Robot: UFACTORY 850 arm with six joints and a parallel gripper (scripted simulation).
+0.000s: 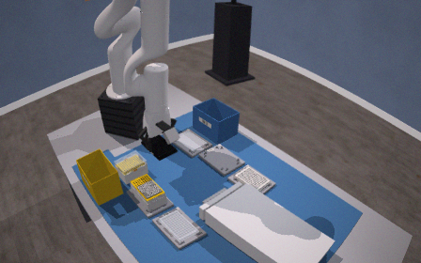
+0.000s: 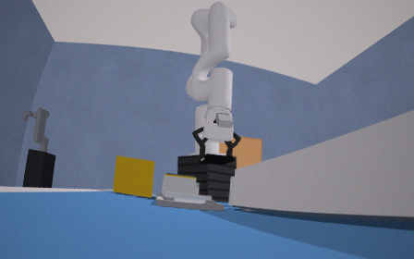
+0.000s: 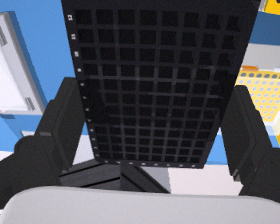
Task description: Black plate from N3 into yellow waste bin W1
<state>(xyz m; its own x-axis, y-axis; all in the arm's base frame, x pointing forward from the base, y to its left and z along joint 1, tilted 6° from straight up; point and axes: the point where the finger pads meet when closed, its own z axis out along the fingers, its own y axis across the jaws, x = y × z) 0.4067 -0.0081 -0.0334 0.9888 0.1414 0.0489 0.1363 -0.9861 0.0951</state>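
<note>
The yellow waste bin W1 lies 27 cm to the right of my hand, 12 cm below it and 5 cm behind it. Round my hand: yellow-rimmed tip box (12 cm to the right, 11 cm below, 10 cm ahead); then black plate (1 cm below); then grey nest (26 cm to the left, 15 cm below, 5 cm ahead).
</note>
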